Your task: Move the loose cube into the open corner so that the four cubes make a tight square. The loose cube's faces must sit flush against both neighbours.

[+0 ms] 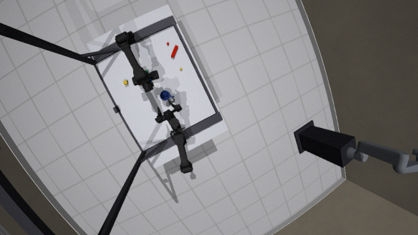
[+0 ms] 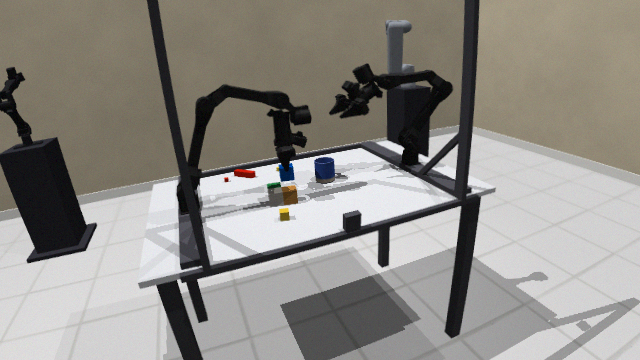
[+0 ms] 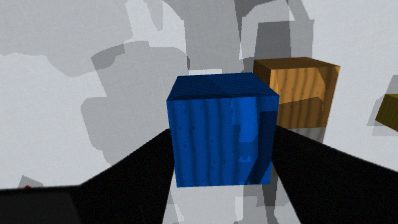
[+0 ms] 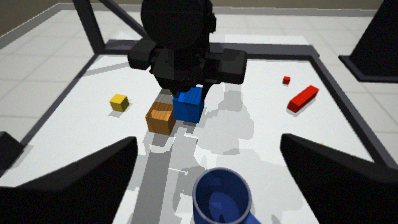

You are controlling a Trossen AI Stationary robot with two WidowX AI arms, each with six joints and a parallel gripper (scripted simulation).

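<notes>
My left hand is 6 cm short of the blue mug, 18 cm to the left of it and 10 cm above it. Round my left hand: red bar: 28 cm ahead, 12 cm to the left, 12 cm below.
</notes>
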